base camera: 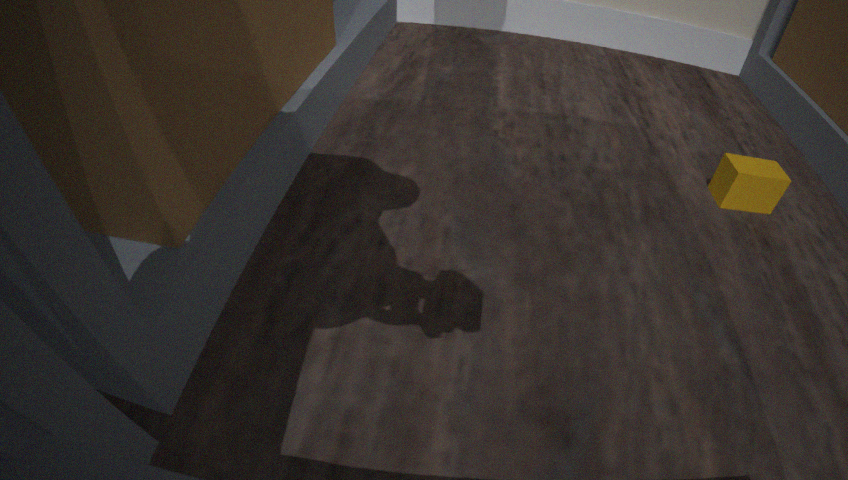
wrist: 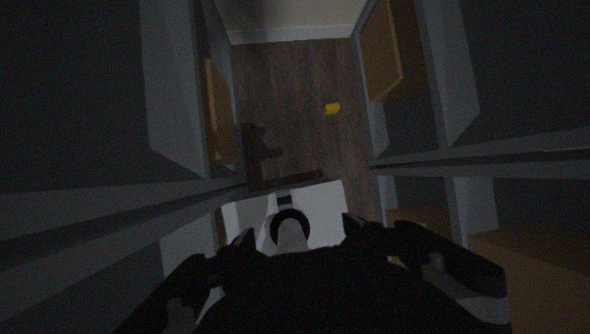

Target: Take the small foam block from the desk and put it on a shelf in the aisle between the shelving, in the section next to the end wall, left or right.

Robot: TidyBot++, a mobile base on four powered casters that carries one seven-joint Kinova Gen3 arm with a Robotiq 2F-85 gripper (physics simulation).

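Places are measured from the arm's base along level axes (x ahead, y left, z up), in centimetres.
Where they show: gripper, fingertip midpoint: (wrist: 299, 230); arm's base, link origin: (wrist: 290, 229).
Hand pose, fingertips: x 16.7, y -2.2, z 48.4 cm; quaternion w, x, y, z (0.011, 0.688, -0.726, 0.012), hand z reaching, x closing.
Each offset is from my fingertips to the top centre of the thing.
A small yellow foam block @(dx +40.7, dy -38.5, dz -82.0 cm) (base camera: 751, 184) (wrist: 332, 108) lies on the aisle floor, nearer the right shelving than the left, a short way before the end wall. My gripper (wrist: 299, 230) is open and empty, high above my white base, with its fingers spread in the wrist view. The block is well ahead of and below the gripper, apart from it. Grey shelving stands on the left (base camera: 297, 127) (wrist: 172, 95) and on the right (base camera: 797, 98) (wrist: 434, 75) of the aisle. The desk does not show in either view.
The end wall (base camera: 571, 26) (wrist: 295, 34) with its white baseboard closes the aisle. Brown boxes stand in the lower left shelving @(dx +39.9, dy +38.2, dz -53.4 cm) (base camera: 178, 89) (wrist: 222, 120) and in the right shelving @(dx +60.1, dy -78.0, dz -53.4 cm) (wrist: 382, 55). My white base (wrist: 322, 210) is between the two shelving rows. The arm's shadow falls on the floor at the left.
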